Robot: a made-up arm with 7 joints. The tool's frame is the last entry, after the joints.
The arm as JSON. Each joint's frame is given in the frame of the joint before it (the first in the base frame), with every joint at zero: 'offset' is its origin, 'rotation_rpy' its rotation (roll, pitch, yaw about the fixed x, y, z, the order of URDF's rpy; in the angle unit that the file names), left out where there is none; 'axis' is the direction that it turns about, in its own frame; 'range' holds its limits. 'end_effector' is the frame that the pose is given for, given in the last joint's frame.
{
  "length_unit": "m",
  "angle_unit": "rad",
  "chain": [
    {
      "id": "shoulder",
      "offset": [
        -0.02,
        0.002,
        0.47
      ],
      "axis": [
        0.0,
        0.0,
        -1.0
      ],
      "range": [
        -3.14,
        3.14
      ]
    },
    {
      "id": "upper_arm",
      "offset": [
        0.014,
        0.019,
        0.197
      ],
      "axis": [
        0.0,
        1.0,
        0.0
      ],
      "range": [
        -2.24,
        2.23
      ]
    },
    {
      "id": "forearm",
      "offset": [
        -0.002,
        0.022,
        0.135
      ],
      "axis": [
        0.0,
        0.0,
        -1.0
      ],
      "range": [
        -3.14,
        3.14
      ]
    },
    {
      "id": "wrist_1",
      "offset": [
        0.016,
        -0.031,
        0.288
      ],
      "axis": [
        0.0,
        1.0,
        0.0
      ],
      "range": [
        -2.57,
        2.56
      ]
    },
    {
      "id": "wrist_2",
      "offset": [
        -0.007,
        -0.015,
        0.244
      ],
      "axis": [
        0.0,
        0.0,
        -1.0
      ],
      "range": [
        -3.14,
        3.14
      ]
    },
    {
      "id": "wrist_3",
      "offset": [
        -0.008,
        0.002,
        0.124
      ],
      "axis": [
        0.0,
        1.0,
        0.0
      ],
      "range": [
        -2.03,
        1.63
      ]
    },
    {
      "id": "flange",
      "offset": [
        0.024,
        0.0,
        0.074
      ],
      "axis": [
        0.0,
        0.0,
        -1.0
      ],
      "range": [
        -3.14,
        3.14
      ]
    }
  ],
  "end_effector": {
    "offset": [
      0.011,
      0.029,
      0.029
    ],
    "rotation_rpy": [
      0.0,
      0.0,
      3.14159
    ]
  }
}
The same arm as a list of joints. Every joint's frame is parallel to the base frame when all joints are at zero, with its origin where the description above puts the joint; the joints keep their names.
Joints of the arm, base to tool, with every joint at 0 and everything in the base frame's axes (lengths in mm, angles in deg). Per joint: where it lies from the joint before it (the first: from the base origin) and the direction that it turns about. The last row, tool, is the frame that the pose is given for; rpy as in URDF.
shoulder: xyz -20 2 470 axis -z
upper_arm: xyz 14 19 197 axis +y
forearm: xyz -2 22 135 axis -z
wrist_1: xyz 16 -31 288 axis +y
wrist_2: xyz -7 -15 244 axis -z
wrist_3: xyz -8 2 124 axis +y
flange: xyz 24 0 74 axis -z
tool: xyz 11 29 29 rpy 0 0 180
Joint limits (deg, base to tool): -179.91..179.91 -128.34..127.77 -179.91..179.91 -147.25..146.68 -179.91..179.91 -116.31..93.39 -179.91..179.91

